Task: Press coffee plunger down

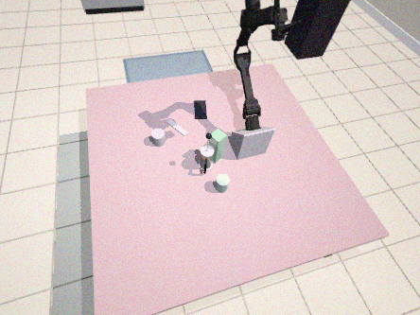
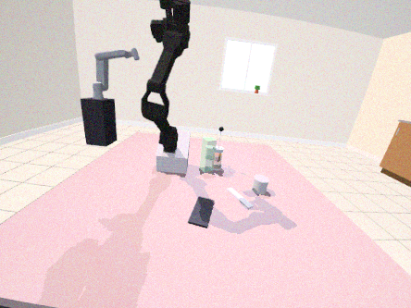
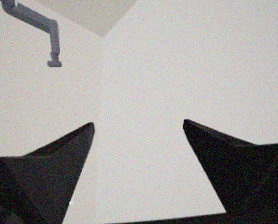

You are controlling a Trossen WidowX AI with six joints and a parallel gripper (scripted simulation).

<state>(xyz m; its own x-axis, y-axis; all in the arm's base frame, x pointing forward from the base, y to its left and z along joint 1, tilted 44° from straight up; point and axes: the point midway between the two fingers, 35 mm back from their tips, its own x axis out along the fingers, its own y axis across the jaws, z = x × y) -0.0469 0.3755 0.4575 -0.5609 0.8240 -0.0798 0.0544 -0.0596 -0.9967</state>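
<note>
My gripper tip is 620 mm above the coffee press, 330 mm short of it and 120 mm to the right of it. Round my gripper tip: pale green box: 650 mm below, 260 mm ahead, 70 mm to the left.
</note>
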